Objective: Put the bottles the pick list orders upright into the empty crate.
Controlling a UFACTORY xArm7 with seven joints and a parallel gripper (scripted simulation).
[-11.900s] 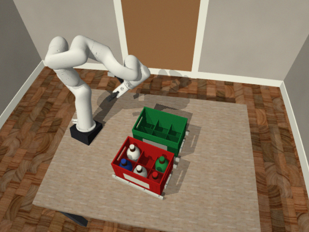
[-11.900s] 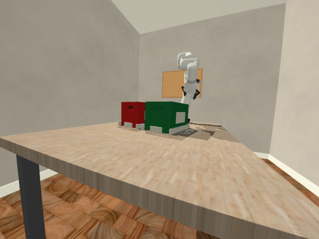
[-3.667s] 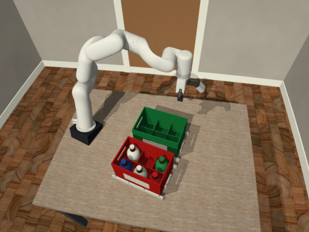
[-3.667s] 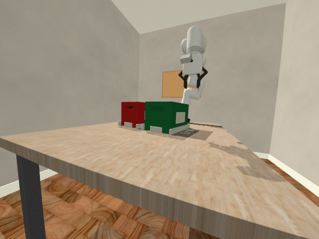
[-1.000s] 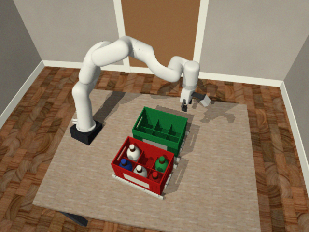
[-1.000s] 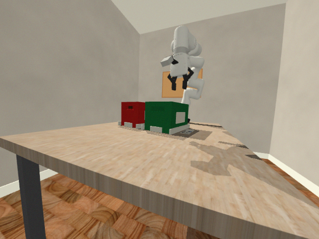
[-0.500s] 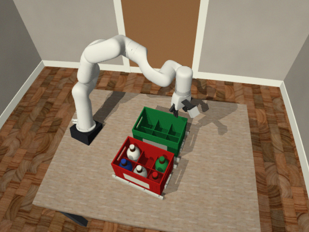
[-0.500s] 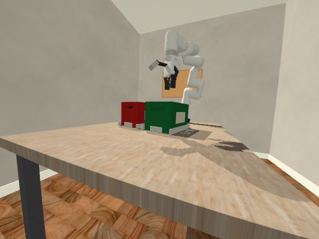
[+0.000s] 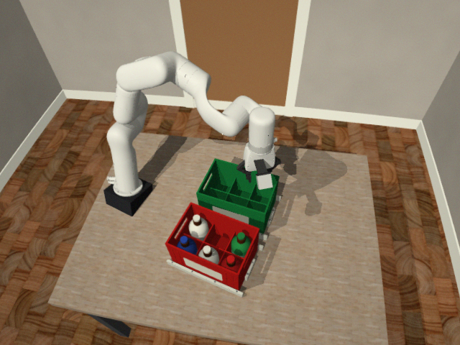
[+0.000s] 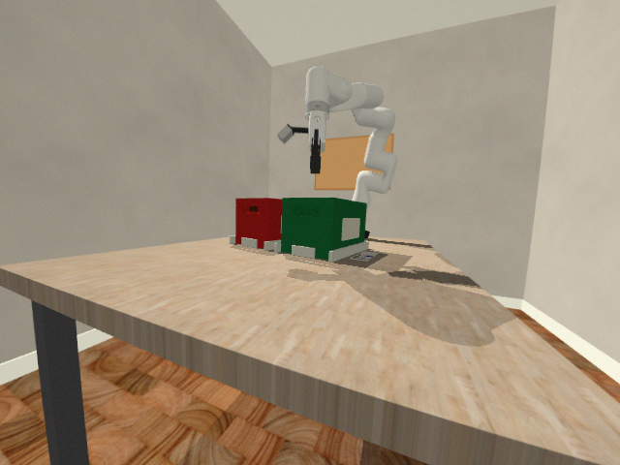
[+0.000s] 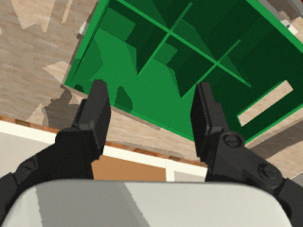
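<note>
My gripper is now 190 mm to the left of the red crate, 190 mm above it and 150 mm past it. From my hand the other things lie so: white-labelled bottle (220 mm behind, 190 mm below, 110 mm to the right); then green crate (190 mm below, 70 mm behind, 30 mm to the left); then green-labelled bottle (190 mm below, 180 mm to the right, 50 mm behind).
</note>
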